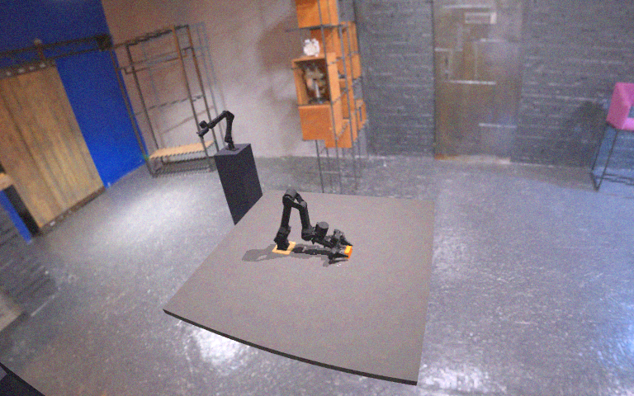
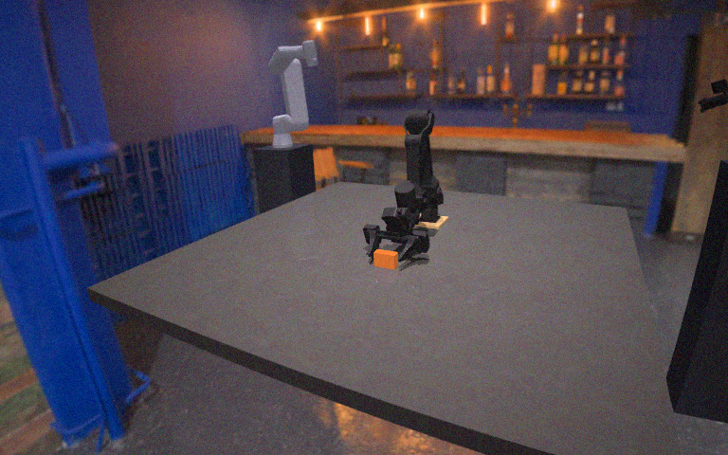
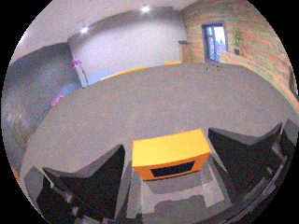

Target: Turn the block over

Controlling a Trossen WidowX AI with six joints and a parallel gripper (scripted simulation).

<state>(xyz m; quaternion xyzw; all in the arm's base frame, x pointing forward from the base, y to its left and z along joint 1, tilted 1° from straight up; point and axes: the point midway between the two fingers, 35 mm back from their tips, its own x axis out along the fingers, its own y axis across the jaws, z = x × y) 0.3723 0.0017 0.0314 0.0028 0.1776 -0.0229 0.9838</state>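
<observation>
The orange block lies 20 mm behind my gripper tip and 10 mm below it.
</observation>
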